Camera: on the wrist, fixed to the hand. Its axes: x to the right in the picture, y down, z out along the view.
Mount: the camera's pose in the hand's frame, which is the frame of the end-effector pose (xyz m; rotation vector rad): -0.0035 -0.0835 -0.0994 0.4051 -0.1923 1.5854
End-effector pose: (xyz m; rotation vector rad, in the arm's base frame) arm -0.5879 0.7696 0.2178 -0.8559 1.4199 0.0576
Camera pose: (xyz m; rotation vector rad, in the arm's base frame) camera -0.6284 0.6577 0.2697 0.7324 1.5167 0.9718
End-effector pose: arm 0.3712 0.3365 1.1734 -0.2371 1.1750 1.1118
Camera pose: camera 0.3764 0.2279 1.1024 1.3126 1.3059 2.0771
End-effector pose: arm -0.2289 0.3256 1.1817 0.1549 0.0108 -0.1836
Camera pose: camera -0.2473 0.2605 1.0709 0.5019 -0.3362 1.3920
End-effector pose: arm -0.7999 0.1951 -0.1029 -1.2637 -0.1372 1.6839
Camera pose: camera -0.6703 0.1915 -0.0959 0.7405 -1.2440 -2.6388
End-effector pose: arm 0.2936 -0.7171 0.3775 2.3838 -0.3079 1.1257
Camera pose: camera 0.2584 -0.5944 0.4016 -1.5752 1.6998 -1.0538
